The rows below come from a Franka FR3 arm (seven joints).
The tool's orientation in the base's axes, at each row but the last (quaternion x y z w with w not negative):
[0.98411 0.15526 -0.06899 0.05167]
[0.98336 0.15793 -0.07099 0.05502]
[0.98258 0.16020 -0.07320 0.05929]
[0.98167 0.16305 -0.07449 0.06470]
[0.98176 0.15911 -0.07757 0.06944]
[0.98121 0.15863 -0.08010 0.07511]
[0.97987 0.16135 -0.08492 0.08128]
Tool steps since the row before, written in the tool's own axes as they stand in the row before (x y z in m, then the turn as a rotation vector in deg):
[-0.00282 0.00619 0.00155 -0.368 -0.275 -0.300]
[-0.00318 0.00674 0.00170 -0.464 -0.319 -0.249]
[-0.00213 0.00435 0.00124 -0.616 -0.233 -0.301]
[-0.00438 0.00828 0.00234 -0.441 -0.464 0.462]
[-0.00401 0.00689 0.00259 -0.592 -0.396 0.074]
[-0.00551 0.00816 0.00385 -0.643 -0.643 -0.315]
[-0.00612 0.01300 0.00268 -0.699 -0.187 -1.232]
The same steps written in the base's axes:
[-0.00091 -0.00689 -0.00060 -0.397 0.187 0.329]
[-0.00105 -0.00755 -0.00060 -0.507 0.193 0.290]
[-0.00075 -0.00492 -0.00047 -0.616 0.073 0.374]
[-0.00166 -0.00948 -0.00071 -0.623 0.229 -0.427]
[-0.00187 -0.00810 -0.00107 -0.693 0.182 -0.013]
[-0.00304 -0.00997 -0.00176 -0.768 0.465 0.345]
[-0.00180 -0.01450 0.00029 -0.542 0.193 1.308]

